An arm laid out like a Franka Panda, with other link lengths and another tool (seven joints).
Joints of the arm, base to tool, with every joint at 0 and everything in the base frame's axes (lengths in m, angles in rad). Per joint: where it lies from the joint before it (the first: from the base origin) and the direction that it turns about. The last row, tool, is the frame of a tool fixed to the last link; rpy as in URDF.
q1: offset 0 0 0.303 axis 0 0 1
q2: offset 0 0 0 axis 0 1 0
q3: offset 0 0 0.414 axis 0 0 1
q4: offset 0.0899 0 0 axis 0 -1 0
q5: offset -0.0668 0 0.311 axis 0 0 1
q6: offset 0 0 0 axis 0 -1 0
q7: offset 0.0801 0 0 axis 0 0 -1
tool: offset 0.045 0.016 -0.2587 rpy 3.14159 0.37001 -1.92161
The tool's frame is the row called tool.
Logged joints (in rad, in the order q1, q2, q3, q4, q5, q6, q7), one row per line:
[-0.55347, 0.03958, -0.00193, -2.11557, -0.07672, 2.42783, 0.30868]
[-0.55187, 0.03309, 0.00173, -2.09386, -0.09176, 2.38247, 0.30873]
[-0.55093, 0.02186, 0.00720, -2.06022, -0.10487, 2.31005, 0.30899]
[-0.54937, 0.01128, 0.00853, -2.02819, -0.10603, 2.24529, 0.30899]
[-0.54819, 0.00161, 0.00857, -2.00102, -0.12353, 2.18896, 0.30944]
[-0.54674, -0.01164, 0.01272, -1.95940, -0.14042, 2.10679, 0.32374]
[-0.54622, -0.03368, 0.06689, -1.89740, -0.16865, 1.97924, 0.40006]
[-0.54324, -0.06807, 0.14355, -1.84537, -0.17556, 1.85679, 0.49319]
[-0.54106, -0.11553, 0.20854, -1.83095, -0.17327, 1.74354, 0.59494]
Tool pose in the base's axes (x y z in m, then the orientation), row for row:
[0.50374, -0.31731, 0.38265, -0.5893, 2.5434, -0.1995]
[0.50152, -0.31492, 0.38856, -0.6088, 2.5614, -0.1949]
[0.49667, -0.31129, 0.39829, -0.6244, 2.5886, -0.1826]
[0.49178, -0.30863, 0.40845, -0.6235, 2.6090, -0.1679]
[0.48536, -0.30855, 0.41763, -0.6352, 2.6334, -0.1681]
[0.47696, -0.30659, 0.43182, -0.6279, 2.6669, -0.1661]
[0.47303, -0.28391, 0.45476, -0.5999, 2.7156, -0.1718]
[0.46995, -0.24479, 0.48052, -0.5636, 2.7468, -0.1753]
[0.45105, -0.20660, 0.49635, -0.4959, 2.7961, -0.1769]
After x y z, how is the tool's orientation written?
As a rotation vector, in radians.
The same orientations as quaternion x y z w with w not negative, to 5 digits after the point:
[-0.21740, 0.93831, -0.07360, 0.25863]
[-0.22339, 0.93988, -0.07152, 0.24819]
[-0.22744, 0.94290, -0.06651, 0.23406]
[-0.22603, 0.94582, -0.06087, 0.22499]
[-0.22871, 0.94818, -0.06053, 0.21211]
[-0.22427, 0.95255, -0.05933, 0.19707]
[-0.21191, 0.95927, -0.06069, 0.17668]
[-0.19785, 0.96424, -0.06154, 0.16528]
[-0.17238, 0.97196, -0.06149, 0.14764]

